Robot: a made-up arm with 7 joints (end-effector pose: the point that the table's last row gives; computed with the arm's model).
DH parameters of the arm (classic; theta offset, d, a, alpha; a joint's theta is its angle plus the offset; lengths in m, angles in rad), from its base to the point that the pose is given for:
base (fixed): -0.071 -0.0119 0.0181 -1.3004
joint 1: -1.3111 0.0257 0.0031 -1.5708
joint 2: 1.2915 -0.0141 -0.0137 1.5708
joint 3: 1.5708 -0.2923 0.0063 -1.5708
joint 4: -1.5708 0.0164 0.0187 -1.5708
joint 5: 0 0.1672 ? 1.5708
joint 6: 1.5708 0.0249 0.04 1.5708
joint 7: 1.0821 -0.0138 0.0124 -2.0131
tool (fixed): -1.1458 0.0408 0 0
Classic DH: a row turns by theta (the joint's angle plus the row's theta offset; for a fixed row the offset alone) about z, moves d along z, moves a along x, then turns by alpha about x.
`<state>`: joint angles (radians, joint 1 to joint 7).
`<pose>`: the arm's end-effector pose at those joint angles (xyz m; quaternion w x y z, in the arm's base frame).
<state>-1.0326 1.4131 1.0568 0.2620 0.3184 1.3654 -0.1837</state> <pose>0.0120 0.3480 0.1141 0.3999 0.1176 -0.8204 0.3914</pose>
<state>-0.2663 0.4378 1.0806 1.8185 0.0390 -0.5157 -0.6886</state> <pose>-0.0489 0.2772 -0.4491 0.6397 -0.3382 -0.5431 0.4260</pose>
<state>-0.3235 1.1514 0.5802 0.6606 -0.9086 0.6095 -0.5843</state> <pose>0.1270 0.4572 -0.0779 0.5708 -0.3979 -0.6908 0.1967</pose>
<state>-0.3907 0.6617 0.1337 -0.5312 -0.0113 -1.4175 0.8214</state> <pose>0.1811 0.1631 -0.0643 0.4279 0.2854 0.8267 0.2280</pose>
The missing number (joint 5, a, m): 0.0233
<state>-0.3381 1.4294 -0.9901 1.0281 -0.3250 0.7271 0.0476</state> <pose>0.1473 0.4330 -0.0793 0.9180 0.3942 0.0316 -0.0288</pose>
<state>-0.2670 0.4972 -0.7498 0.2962 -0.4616 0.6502 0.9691</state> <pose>0.1474 0.1091 -0.3221 0.8980 0.0157 -0.4294 -0.0946</pose>
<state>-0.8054 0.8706 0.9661 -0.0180 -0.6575 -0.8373 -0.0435</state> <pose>0.1459 0.3701 0.0159 0.3154 -0.0476 0.9129 0.2549</pose>
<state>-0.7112 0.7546 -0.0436 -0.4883 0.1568 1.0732 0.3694</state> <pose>0.1900 0.1782 -0.0458 0.5771 0.1071 -0.7937 -0.1597</pose>
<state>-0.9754 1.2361 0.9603 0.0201 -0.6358 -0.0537 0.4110</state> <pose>0.0978 0.3590 0.1077 0.1921 -0.0403 0.9802 0.0247</pose>
